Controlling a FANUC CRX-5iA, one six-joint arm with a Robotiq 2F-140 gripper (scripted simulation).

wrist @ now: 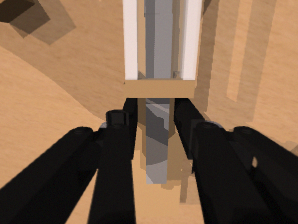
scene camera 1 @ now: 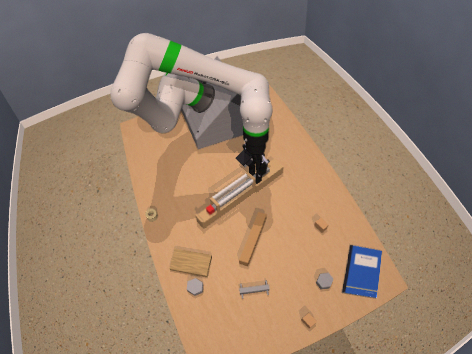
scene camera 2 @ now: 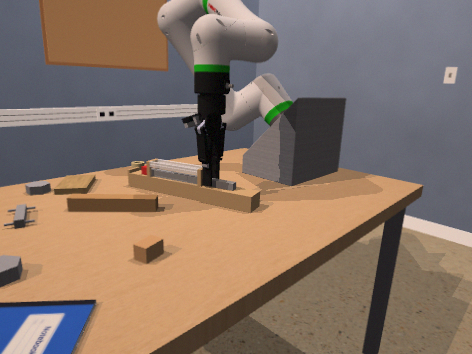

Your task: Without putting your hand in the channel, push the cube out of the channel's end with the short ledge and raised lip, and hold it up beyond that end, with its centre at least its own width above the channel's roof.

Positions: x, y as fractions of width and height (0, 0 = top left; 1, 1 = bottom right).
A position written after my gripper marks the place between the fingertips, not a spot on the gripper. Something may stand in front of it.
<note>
I see my gripper (scene camera 2: 0.45, 0.52), a grey rod (wrist: 0.53, 0.49), a wooden board (scene camera 1: 0.41, 0.74) and a long wooden plank (scene camera 2: 0.16, 0.57).
My gripper shows as well in the wrist view (wrist: 0.53, 0.48). The wrist view misses the wooden board: it is out of frame.
</note>
